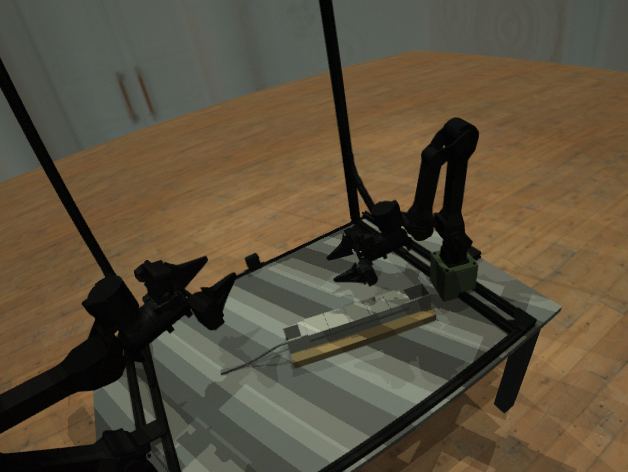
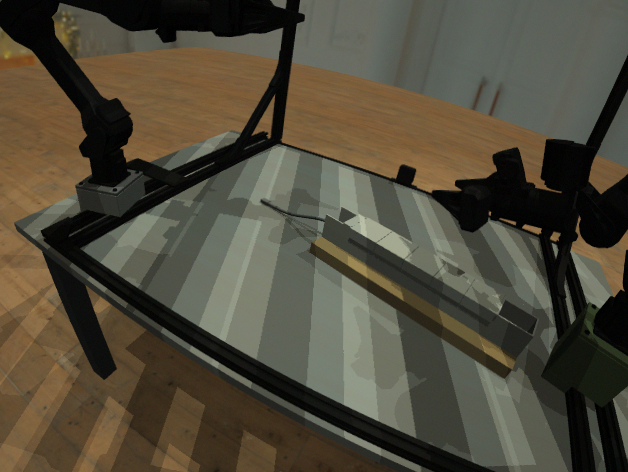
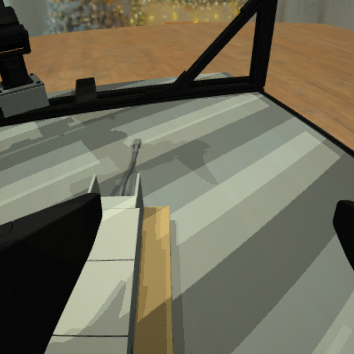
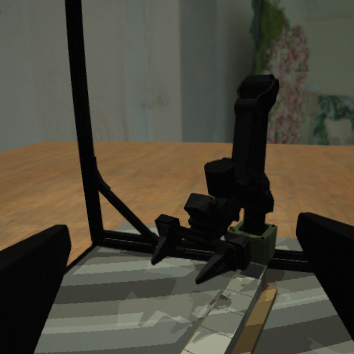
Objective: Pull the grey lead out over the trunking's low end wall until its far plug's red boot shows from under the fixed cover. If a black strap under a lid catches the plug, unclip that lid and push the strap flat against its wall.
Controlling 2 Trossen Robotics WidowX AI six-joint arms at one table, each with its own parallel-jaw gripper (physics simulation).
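Where they show: left gripper, fingertip midpoint: (image 1: 330,269) (image 2: 444,187) (image 3: 218,208) (image 4: 172,272); right gripper, fingertip midpoint: (image 1: 220,265) (image 2: 299,17) (image 4: 184,230); left arm's base at its link origin: (image 1: 454,258) (image 2: 613,334) (image 4: 253,227); right arm's base at its link origin: (image 2: 109,178) (image 3: 16,82).
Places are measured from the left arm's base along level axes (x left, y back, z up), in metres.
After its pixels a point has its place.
Note:
The grey lead (image 1: 253,361) {x 0.104, y -0.604, z -0.095 m} (image 2: 291,214) {x 0.103, y -0.604, z -0.095 m} (image 3: 131,167) {x 0.097, y -0.588, z -0.087 m} comes out of one end of the grey trunking (image 1: 355,327) (image 2: 337,233) {x 0.113, y -0.468, z -0.058 m} and lies on the table, with a small grey plug (image 3: 136,143) {x 0.107, y -0.677, z -0.100 m} at its free end. Pale lids (image 1: 335,317) {x 0.076, y -0.366, z -0.031 m} (image 2: 395,243) {x 0.079, y -0.368, z -0.031 m} (image 3: 110,280) {x 0.065, y -0.375, z -0.031 m} (image 4: 212,337) {x 0.077, y -0.349, z -0.031 m} cover the trunking between its open ends. No red boot or black strap can be made out. My left gripper (image 1: 332,268) {x 0.000, y -0.350, z 0.068 m} (image 2: 445,187) {x 0.000, y -0.350, z 0.068 m} (image 3: 218,208) {x 0.000, y -0.350, z 0.068 m} (image 4: 172,272) {x 0.000, y -0.350, z 0.068 m} is open and empty, above and behind the trunking. My right gripper (image 1: 220,266) {x 0.184, y -0.563, z 0.289 m} (image 2: 299,18) {x 0.184, y -0.563, z 0.289 m} is open and empty, high above the table's left side.
A wooden strip (image 1: 365,339) {x 0.126, y -0.303, z -0.086 m} (image 2: 406,299) {x 0.119, y -0.297, z -0.084 m} (image 3: 155,280) {x 0.040, y -0.409, z -0.084 m} (image 4: 257,320) {x 0.107, y -0.222, z -0.084 m} runs along the trunking's long side. The left arm's green base (image 1: 453,276) {x 0.050, y -0.025, z -0.018 m} (image 2: 583,355) {x 0.050, y -0.025, z -0.030 m} (image 4: 260,242) {x 0.040, y -0.049, z -0.009 m} stands near the trunking's other end. Black rails and upright posts edge the table.

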